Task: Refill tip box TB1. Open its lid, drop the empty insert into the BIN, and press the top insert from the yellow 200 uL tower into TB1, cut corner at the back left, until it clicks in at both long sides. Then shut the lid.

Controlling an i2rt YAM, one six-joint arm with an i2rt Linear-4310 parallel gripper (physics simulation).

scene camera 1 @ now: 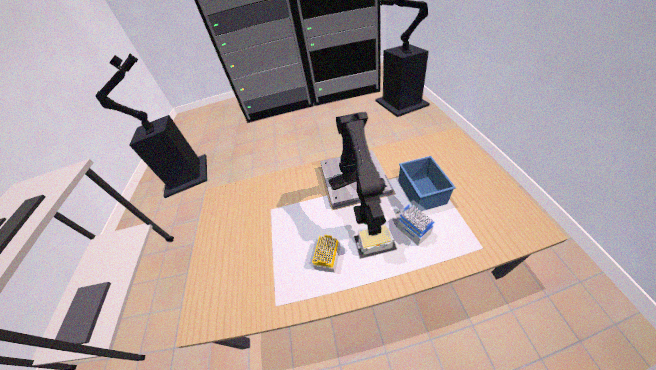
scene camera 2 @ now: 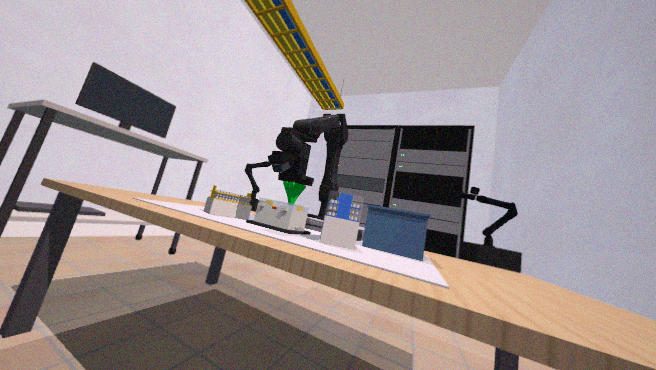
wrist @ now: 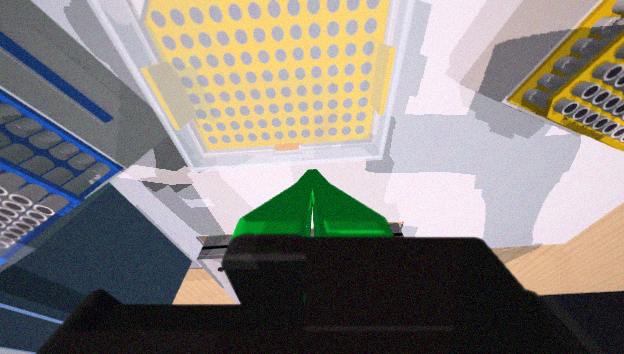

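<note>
The tip box TB1 [scene camera 1: 378, 245] [scene camera 2: 280, 216] [wrist: 280, 70] stands in a dark holder on the white mat. Its clear lid looks shut, and a yellow insert with empty-looking round holes shows through it. My gripper [scene camera 2: 292, 203] [wrist: 312, 177] is shut on nothing, its green fingertips together. It points down close to the box's robot-side edge; whether it touches is unclear. In scene camera 1 the arm hides the fingertips. The yellow 200 uL tower [scene camera 1: 326, 251] [scene camera 2: 226, 205] [wrist: 590, 82] stands left of TB1 in scene camera 1. The blue BIN [scene camera 1: 436, 198] [scene camera 2: 395, 234] [wrist: 125, 245] is at the back right.
A blue tip tower [scene camera 1: 416, 222] [scene camera 2: 340, 222] [wrist: 55, 145] stands between TB1 and the BIN, close to both. The white mat [scene camera 1: 300, 290] lies on the wooden table [scene camera 1: 225, 280]. The arm's base plate [scene camera 1: 342, 198] is behind TB1.
</note>
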